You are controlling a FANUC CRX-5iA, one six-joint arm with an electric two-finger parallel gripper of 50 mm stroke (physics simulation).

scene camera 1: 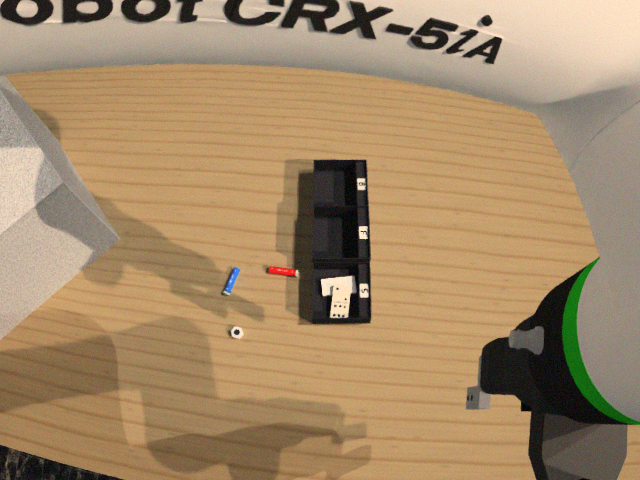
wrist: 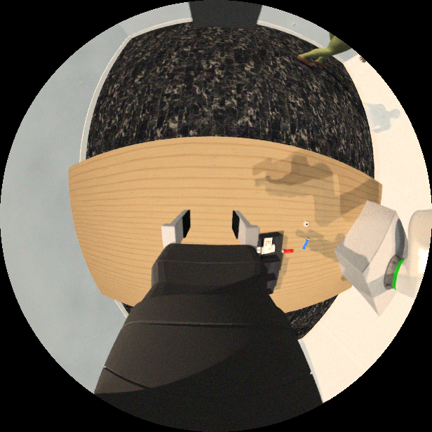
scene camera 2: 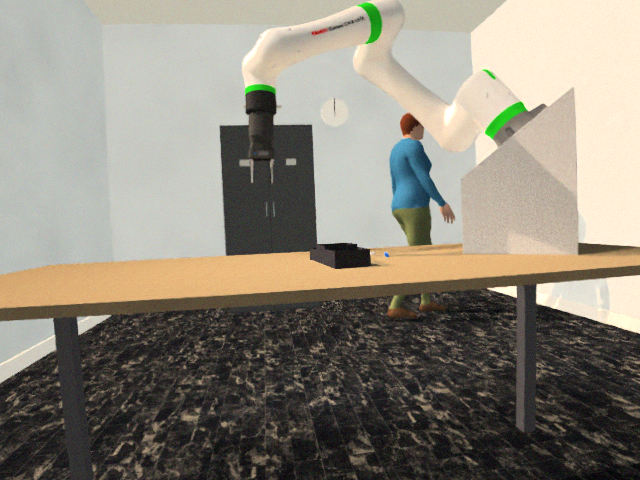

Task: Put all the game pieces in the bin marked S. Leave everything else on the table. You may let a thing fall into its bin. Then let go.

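Pixels of known places: gripper, between the fingertips: [scene camera 1: 497,399] [scene camera 2: 262,182]; arm's base, origin of its link: [scene camera 2: 523,140].
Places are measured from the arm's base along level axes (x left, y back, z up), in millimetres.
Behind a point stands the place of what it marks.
Note:
Two white dominoes lie overlapping in the bin marked S [scene camera 1: 367,313] {x -54, y -623, z -288 mm} [wrist: 272,235]. One domino [scene camera 1: 339,305] {x -45, y -582, z -298 mm} with black pips points toward the bin's end wall. The other domino [scene camera 1: 329,287] {x -19, y -564, z -301 mm} lies crosswise, partly under or against it; which is on top is hard to tell. Both show small in the wrist view. My gripper [scene camera 2: 262,180] {x -178, y -758, z -81 mm} [wrist: 210,218] is open and empty, high above the table and to the side of the bins. In scene camera 1 it is at the lower right, with one finger partly visible. In scene camera 2 the bin walls hide the dominoes.
A red cylinder [scene camera 1: 282,271] {x -3, y -491, z -305 mm} [wrist: 288,251] lies close beside bin S. A blue cylinder [scene camera 1: 231,281] {x -30, y -416, z -306 mm} [scene camera 2: 386,254] {x -7, y -421, z -308 mm} [wrist: 305,244] and a white nut [scene camera 1: 236,332] {x -105, y -439, z -307 mm} [wrist: 306,224] lie farther off. Bins F [scene camera 1: 363,248] {x 38, y -606, z -273 mm} and G or B [scene camera 1: 362,198] {x 121, y -595, z -280 mm} adjoin bin S. A person [scene camera 2: 412,175] stands behind the table.

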